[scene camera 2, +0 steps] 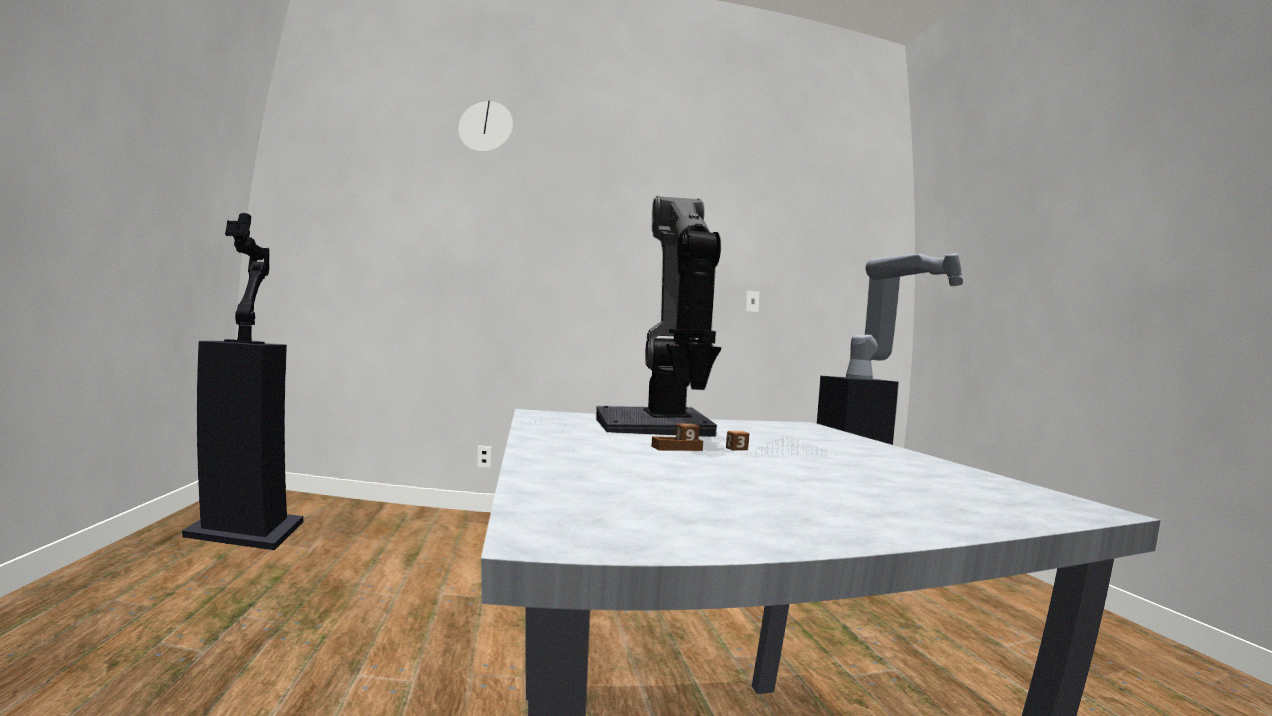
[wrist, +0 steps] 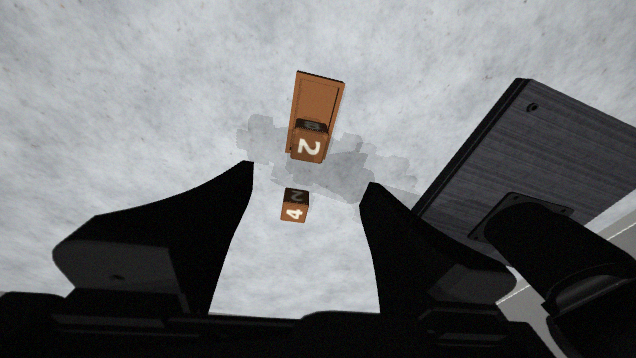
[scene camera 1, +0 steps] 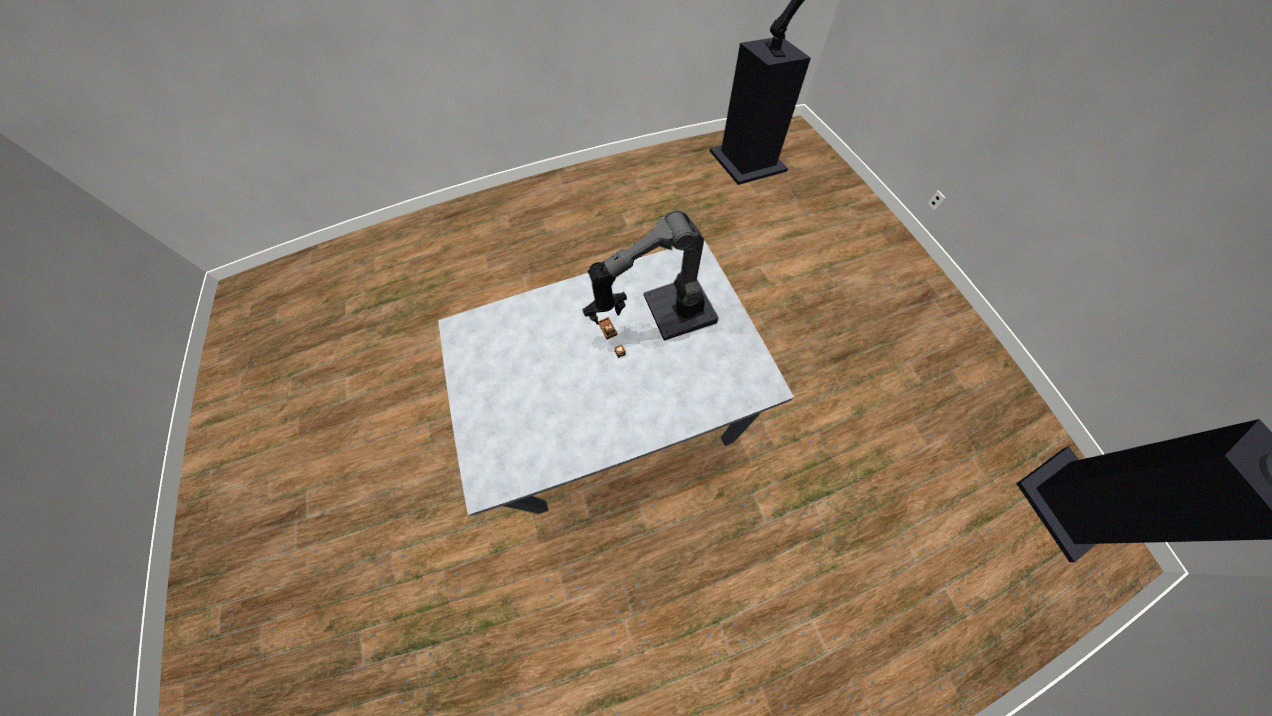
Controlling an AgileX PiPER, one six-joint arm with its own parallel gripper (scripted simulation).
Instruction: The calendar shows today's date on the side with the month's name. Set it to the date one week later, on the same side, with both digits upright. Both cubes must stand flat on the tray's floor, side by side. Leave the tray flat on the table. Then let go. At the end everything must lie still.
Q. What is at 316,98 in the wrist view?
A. An orange-brown tray.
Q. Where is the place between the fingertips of my gripper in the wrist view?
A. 311,185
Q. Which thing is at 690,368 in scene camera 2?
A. My gripper.
